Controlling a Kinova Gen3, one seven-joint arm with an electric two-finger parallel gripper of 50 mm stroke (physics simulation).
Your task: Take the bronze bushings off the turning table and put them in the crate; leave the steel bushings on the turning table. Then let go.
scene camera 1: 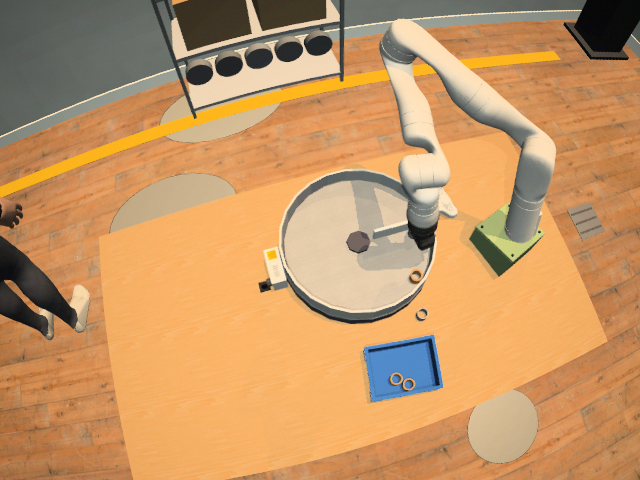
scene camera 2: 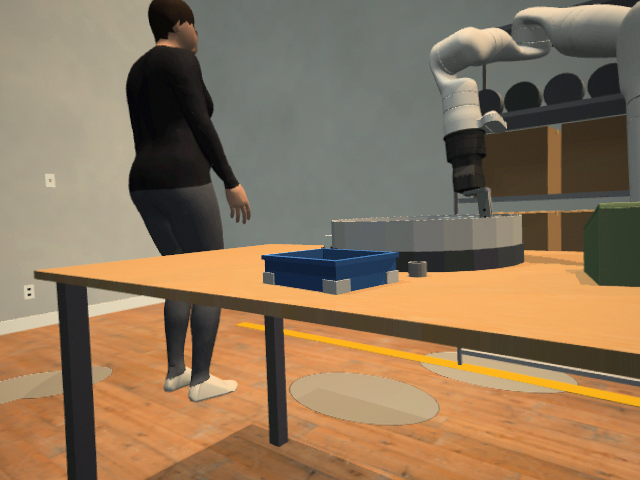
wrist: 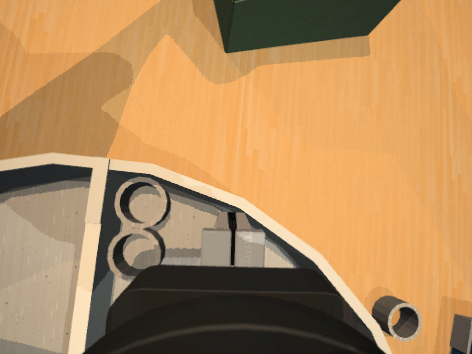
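Pixels of known places: gripper, fingertip midpoint: point(scene camera 1: 429, 244) point(scene camera 2: 487, 221) point(wrist: 231, 230); arm's base, link origin: point(scene camera 1: 518, 230).
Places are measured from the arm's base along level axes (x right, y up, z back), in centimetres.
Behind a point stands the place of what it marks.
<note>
My gripper point(scene camera 1: 427, 248) {x 1.8, y -1.4, z -28.2 cm} point(scene camera 2: 484, 214) {x 1.8, y -1.4, z -28.2 cm} point(wrist: 231, 230) {x 1.8, y -1.4, z -28.2 cm} is shut and empty, low inside the rim of the turning table point(scene camera 1: 356, 314) {x -12.8, y -2.3, z -51.5 cm} point(scene camera 2: 423, 235) {x -10.0, y -3.4, z -35.0 cm} point(wrist: 282, 231) {x -1.0, y -0.5, z -27.7 cm}. A bronze bushing point(scene camera 1: 416, 281) {x -7.2, y -3.0, z -34.1 cm} stands on the table near its rim, below the gripper in scene view 1; it does not show in the wrist view. Two steel-grey bushings, one point(wrist: 119, 201) {x 8.8, y -2.6, z -27.8 cm} above the other point(wrist: 111, 255) {x 8.5, y -2.5, z -31.1 cm}, touch beside the bar, left of the fingers; the arm hides them in scene view 1. Two bronze bushings, one point(scene camera 1: 390, 379) {x -30.8, y -7.3, z -45.8 cm} and another point(scene camera 1: 414, 384) {x -33.7, y -7.3, z -39.9 cm}, lie in the blue crate point(scene camera 1: 437, 362) {x -29.6, y -5.4, z -33.1 cm} point(scene camera 2: 305, 273) {x -35.9, y -7.8, z -40.3 cm}.
A steel bushing point(scene camera 1: 422, 318) {x -16.3, y -8.1, z -33.6 cm} point(scene camera 2: 417, 269) {x -16.3, y -8.9, z -32.4 cm} point(wrist: 385, 310) {x -13.5, y -8.5, z -32.7 cm} stands on the wooden tabletop between turning table and crate. A pale bar point(scene camera 1: 390, 229) {x 8.1, y -1.4, z -37.7 cm} point(wrist: 91, 240) {x 9.2, y -0.5, z -30.2 cm} crosses the turning table to its rim. The green arm base point(scene camera 1: 496, 250) {x -3.9, y -1.7, z -8.8 cm} point(scene camera 2: 615, 248) {x -8.6, y -5.0, z -4.6 cm} point(wrist: 295, 25) {x -0.9, y -7.0, z -10.0 cm} is close by. A person point(scene camera 2: 170, 124) stands behind the tabletop.
</note>
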